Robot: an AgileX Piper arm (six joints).
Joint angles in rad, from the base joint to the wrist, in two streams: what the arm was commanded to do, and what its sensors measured. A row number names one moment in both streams.
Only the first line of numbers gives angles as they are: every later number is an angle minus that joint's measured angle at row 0.
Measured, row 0:
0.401, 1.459, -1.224, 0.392, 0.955, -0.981
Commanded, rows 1 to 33:
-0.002, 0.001, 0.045, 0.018, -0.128, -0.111
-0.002, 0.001, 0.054, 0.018, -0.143, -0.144
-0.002, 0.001, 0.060, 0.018, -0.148, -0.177
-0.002, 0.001, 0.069, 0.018, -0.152, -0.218
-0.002, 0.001, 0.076, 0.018, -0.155, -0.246
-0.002, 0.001, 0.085, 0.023, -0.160, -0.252
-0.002, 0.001, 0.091, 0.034, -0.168, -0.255
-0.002, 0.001, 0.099, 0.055, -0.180, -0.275
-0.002, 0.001, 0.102, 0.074, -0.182, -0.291
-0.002, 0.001, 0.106, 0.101, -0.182, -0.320
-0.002, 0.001, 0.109, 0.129, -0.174, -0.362
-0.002, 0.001, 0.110, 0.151, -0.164, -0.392
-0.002, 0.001, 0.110, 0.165, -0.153, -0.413
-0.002, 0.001, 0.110, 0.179, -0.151, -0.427
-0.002, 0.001, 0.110, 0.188, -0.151, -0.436
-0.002, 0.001, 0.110, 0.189, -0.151, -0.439
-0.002, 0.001, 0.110, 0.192, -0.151, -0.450
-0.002, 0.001, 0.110, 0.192, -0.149, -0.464
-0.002, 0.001, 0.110, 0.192, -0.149, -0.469
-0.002, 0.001, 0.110, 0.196, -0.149, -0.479
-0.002, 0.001, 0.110, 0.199, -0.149, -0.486
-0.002, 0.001, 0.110, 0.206, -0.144, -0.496
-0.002, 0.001, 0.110, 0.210, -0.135, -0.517
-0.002, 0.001, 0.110, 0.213, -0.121, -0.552
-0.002, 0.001, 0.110, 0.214, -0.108, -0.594
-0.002, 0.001, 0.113, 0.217, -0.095, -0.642
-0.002, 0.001, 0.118, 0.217, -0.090, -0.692
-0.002, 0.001, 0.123, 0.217, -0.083, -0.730
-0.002, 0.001, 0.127, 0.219, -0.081, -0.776
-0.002, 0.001, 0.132, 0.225, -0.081, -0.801
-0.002, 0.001, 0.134, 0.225, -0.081, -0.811
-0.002, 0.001, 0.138, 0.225, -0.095, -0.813
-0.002, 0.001, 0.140, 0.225, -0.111, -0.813
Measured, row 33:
0.000, 0.000, 0.125, 0.214, -0.096, -0.756
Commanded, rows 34 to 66:
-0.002, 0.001, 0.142, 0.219, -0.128, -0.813
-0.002, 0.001, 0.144, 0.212, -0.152, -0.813
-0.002, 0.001, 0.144, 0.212, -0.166, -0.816
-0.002, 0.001, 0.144, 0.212, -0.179, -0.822
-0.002, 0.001, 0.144, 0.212, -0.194, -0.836
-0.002, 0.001, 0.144, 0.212, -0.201, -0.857
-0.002, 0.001, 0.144, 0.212, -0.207, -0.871
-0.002, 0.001, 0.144, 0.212, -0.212, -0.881
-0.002, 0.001, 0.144, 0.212, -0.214, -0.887
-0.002, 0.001, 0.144, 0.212, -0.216, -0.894
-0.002, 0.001, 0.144, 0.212, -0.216, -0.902
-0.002, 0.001, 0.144, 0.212, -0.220, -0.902
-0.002, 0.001, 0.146, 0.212, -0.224, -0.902
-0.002, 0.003, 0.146, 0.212, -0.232, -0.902
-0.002, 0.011, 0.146, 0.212, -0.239, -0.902
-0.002, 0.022, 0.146, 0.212, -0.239, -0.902
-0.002, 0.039, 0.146, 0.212, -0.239, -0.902
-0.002, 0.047, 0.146, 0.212, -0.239, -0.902
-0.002, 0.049, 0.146, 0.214, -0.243, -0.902
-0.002, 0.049, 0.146, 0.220, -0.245, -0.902
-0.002, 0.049, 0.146, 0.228, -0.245, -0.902
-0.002, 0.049, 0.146, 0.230, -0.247, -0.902
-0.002, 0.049, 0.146, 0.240, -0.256, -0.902
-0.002, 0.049, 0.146, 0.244, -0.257, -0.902
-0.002, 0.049, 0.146, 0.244, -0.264, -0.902
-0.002, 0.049, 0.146, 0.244, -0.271, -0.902
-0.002, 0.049, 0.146, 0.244, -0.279, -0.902
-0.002, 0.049, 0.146, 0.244, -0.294, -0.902
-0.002, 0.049, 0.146, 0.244, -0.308, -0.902
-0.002, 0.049, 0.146, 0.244, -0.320, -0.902
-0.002, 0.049, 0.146, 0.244, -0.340, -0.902
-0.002, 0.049, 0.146, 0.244, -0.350, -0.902
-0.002, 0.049, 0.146, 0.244, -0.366, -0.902
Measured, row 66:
0.000, 0.046, 0.140, 0.235, -0.291, -0.889
